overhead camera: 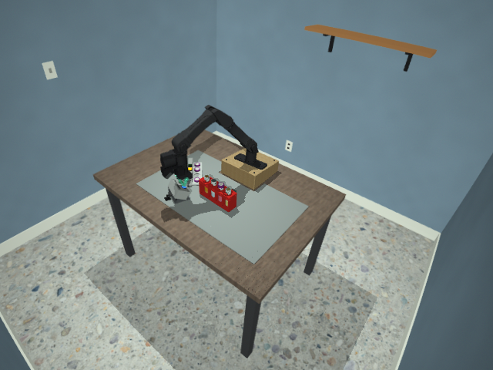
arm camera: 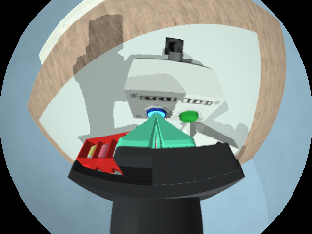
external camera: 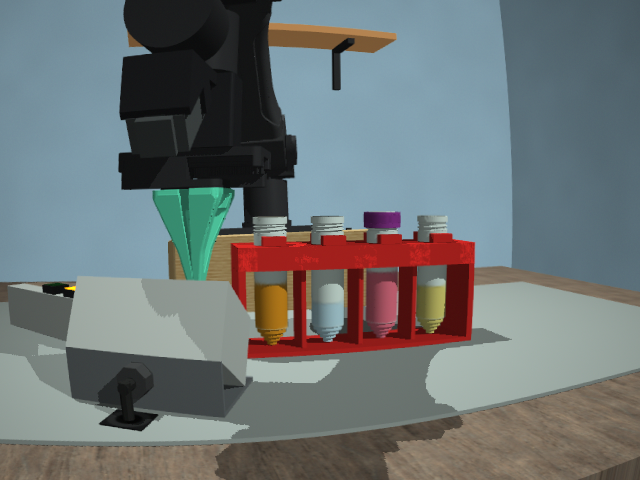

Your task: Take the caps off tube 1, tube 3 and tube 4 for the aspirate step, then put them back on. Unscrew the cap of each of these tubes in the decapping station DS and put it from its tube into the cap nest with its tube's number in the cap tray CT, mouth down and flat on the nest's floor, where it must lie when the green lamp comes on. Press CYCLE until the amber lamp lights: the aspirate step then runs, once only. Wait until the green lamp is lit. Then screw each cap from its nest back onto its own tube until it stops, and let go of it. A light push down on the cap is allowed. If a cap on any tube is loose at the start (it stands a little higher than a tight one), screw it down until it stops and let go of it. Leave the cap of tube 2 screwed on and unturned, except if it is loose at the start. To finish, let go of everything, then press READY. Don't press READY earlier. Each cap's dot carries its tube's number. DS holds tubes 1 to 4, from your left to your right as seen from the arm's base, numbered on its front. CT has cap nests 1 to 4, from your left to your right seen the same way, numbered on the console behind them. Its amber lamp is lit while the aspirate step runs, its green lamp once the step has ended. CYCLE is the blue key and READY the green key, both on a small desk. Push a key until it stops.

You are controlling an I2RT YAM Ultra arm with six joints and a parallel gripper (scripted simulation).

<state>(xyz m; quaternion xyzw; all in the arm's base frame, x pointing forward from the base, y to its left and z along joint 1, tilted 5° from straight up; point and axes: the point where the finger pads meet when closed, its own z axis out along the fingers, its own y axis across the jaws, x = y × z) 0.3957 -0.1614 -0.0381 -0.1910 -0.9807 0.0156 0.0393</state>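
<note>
Right now the blue key is 1 cm below my hand. Also, from my hand: grey key desk 2 cm to the right, 2 cm below; then green key 2 cm behind, 4 cm to the right, 1 cm below.
</note>
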